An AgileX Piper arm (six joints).
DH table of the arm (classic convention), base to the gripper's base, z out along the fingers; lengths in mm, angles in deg. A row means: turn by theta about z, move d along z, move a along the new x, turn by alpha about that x. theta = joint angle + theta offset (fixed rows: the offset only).
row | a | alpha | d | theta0
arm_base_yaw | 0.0 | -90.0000 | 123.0 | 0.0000
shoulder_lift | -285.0 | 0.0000 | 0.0 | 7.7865
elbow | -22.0 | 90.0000 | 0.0 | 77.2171
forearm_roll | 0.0 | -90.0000 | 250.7 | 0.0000
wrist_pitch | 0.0 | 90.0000 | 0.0 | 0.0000
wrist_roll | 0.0 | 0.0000 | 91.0 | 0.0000
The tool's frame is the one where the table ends.
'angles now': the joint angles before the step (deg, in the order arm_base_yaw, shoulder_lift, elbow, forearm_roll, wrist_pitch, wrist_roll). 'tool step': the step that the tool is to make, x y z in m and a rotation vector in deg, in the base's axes. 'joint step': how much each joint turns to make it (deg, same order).
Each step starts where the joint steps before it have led.
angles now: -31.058 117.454 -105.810 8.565 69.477 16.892
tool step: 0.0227 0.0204 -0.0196 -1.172 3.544 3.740
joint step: 4.296 3.756 -2.175 -3.015 0.836 1.081
